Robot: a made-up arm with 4 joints.
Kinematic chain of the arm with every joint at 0, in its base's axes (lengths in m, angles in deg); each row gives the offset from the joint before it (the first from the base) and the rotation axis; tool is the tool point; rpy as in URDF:
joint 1: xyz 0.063 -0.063 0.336 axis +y
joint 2: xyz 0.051 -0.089 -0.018 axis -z
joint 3: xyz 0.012 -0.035 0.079 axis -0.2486 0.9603 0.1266
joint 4: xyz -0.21 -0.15 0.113 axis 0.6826 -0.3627 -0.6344
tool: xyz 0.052 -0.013 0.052 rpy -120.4 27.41 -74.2
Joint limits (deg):
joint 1: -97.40..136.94
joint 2: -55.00..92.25
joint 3: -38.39..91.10
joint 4: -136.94..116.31
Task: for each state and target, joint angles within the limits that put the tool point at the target. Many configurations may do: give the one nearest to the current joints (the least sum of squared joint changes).
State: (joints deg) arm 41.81 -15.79 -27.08 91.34
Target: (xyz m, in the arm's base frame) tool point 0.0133 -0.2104 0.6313
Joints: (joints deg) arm 75.32 34.02 -27.98 95.25
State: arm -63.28 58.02 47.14 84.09
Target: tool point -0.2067 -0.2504 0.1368
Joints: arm -76.33 34.47 7.25 88.19
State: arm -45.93 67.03 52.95 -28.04
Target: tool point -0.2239 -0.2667 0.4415
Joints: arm -59.91 67.17 52.68 -12.34
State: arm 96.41 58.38 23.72 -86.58
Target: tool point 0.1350 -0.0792 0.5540
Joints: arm 50.06 61.72 13.79 -99.44
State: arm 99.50 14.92 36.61 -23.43
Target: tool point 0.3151 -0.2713 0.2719
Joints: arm 115.30 11.30 21.12 -44.89
